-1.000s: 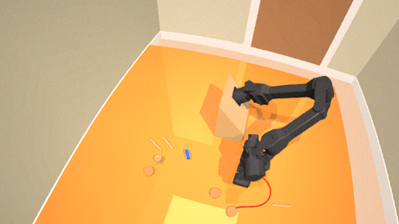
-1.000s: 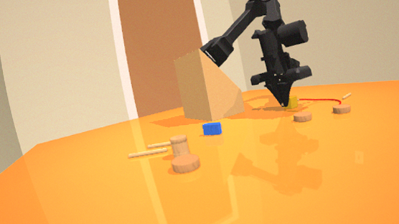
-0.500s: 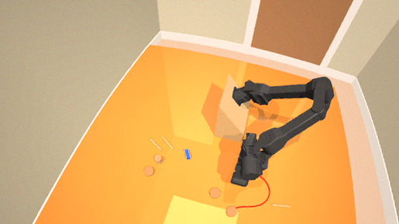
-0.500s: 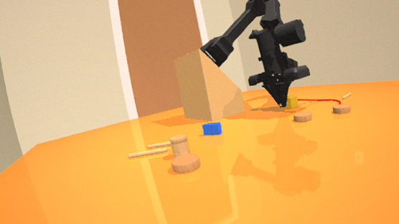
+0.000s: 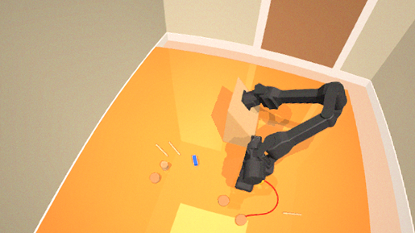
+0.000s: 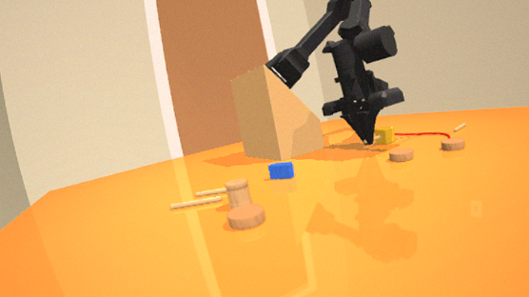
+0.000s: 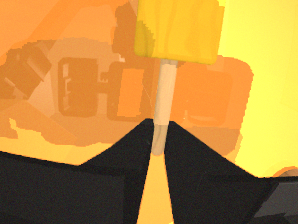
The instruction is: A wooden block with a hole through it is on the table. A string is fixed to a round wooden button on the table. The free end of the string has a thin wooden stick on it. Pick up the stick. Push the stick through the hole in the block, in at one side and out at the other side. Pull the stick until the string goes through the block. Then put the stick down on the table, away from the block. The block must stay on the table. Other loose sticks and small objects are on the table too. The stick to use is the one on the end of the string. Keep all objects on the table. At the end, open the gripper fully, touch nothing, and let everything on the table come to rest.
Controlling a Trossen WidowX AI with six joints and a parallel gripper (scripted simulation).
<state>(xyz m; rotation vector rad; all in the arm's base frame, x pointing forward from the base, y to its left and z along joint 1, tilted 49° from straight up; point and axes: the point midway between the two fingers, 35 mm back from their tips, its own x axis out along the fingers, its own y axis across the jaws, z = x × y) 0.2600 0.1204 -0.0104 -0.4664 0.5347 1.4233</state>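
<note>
My gripper tip is 50 mm to the right of the yellow block and 10 mm below it. Round my gripper tip: blue block (210 mm to the right, 10 mm behind); then round button (180 mm ahead, 20 mm to the left); then thin stick (220 mm to the left, 110 mm ahead).
</note>
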